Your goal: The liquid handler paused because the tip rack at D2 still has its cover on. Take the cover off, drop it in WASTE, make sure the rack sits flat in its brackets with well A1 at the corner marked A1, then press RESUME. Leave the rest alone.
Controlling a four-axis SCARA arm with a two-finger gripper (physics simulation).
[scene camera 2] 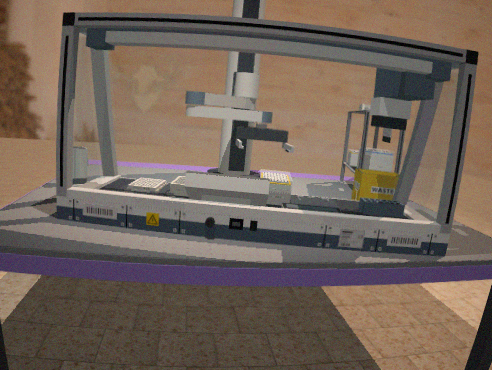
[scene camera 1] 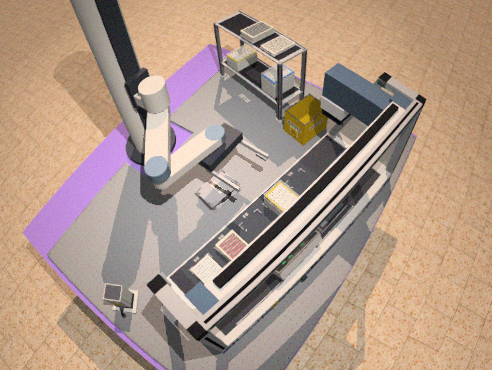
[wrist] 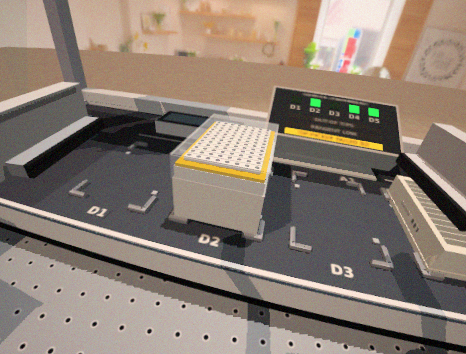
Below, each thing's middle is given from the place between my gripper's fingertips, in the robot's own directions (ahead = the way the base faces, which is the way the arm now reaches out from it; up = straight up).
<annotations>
My hand is 10 mm past the yellow WASTE bin (scene camera 1: 303,120), 420 mm to the right of it and 120 mm above it.
</annotations>
